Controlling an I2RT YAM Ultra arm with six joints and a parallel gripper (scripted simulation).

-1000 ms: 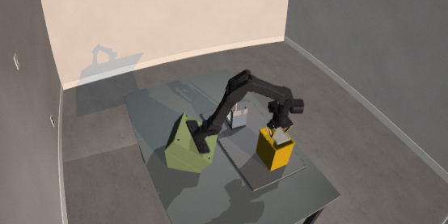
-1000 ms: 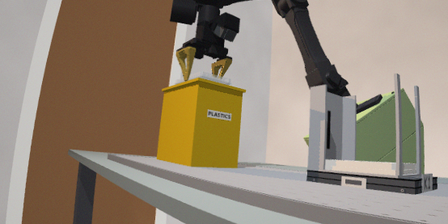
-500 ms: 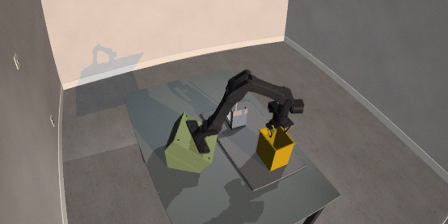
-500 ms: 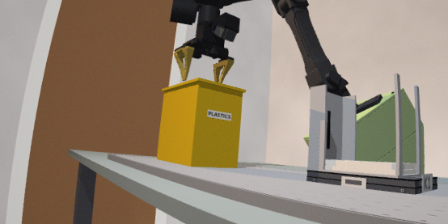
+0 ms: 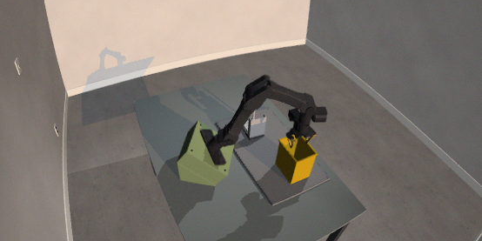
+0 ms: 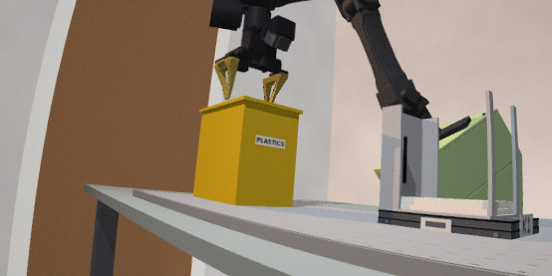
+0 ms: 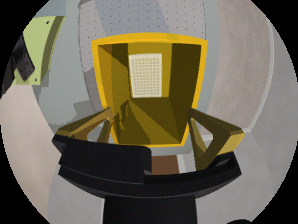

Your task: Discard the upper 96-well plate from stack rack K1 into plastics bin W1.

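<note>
Right now the yellow plastics bin W1 is 110 mm below my hand.
</note>
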